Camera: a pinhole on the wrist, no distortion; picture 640 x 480 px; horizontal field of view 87.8 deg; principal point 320.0 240.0 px. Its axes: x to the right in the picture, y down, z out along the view. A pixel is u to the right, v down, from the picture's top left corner.
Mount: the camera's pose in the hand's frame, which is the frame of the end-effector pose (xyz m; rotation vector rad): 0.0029 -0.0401 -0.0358 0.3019 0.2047 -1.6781
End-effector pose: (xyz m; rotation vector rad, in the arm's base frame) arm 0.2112 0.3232 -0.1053 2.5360 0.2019 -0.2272
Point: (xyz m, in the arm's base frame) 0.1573 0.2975 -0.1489
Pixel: 121.8 46.7
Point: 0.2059 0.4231 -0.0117
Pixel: behind the camera
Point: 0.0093 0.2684 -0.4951
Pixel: 348.9 176.4
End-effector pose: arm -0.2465 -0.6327 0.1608 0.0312 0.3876 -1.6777
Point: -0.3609 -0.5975 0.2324
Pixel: 549.1 165.6
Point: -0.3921 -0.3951 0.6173
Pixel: 420.0 38.5
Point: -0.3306 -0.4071 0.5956
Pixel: 377.8 25.5
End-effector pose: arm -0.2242 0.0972 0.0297 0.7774 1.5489 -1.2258
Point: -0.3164 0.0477 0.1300
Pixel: 617.9 44.0
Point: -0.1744 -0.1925 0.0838
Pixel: 233.8 208.9
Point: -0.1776 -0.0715 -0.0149
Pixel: 108.2 313.7
